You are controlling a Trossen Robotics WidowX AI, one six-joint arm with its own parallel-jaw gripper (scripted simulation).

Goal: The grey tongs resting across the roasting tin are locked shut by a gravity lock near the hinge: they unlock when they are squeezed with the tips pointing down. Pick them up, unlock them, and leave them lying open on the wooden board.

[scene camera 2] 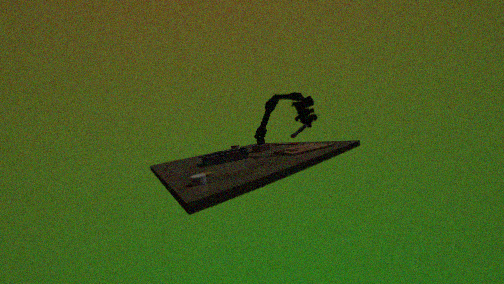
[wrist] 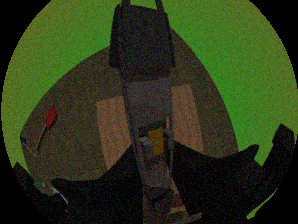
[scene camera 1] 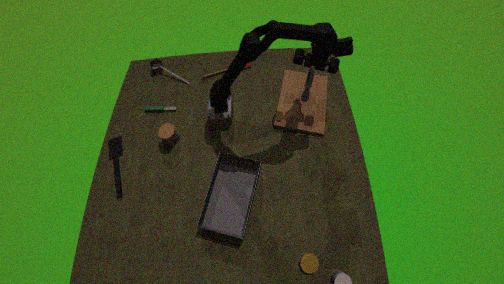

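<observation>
In the pictures: a wooden board, the gripper.
</observation>
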